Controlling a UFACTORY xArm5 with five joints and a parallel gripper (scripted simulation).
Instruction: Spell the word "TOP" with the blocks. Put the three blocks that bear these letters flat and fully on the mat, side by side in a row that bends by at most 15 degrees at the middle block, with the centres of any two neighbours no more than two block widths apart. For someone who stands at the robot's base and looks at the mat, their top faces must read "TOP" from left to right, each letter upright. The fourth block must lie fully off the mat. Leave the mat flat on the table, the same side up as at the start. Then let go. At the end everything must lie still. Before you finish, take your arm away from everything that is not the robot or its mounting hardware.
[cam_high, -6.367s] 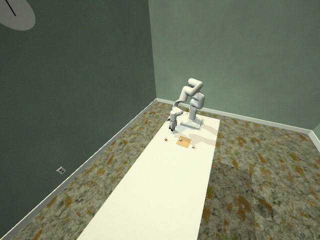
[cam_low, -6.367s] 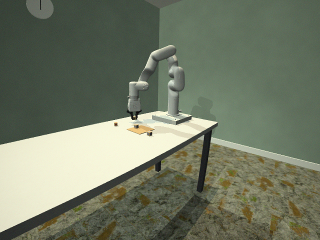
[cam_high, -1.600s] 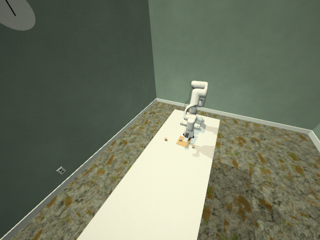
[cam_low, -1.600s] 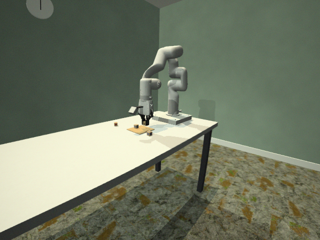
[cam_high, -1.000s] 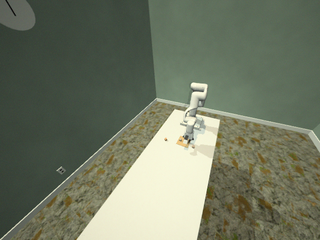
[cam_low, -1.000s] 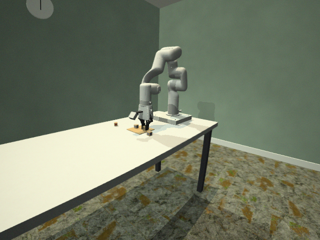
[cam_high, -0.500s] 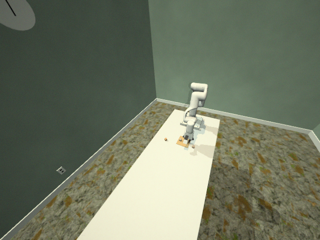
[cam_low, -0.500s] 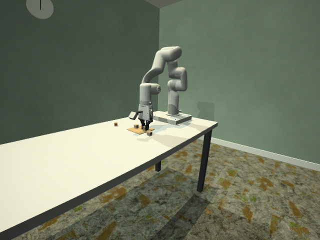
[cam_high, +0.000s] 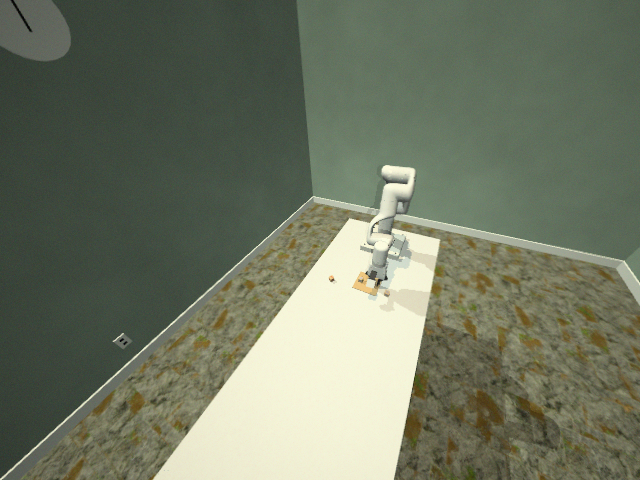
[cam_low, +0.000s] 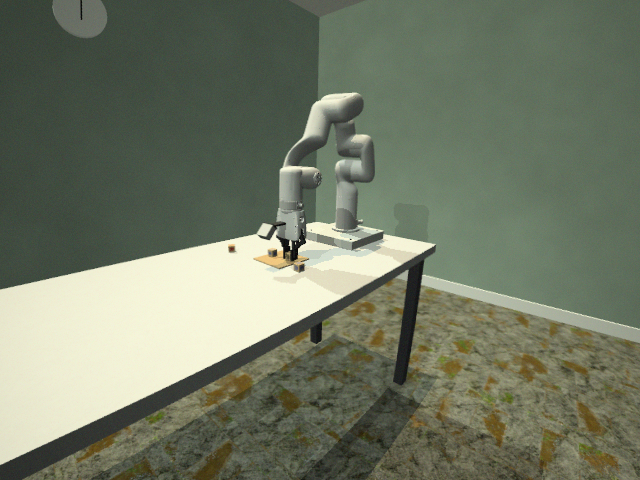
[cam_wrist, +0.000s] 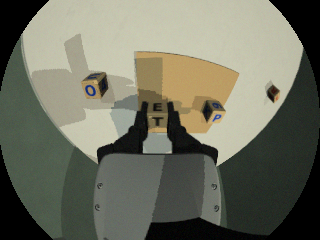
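Right now the tan mat is 4 cm to the right of my hand, 3 cm below it and 1 cm ahead of it.
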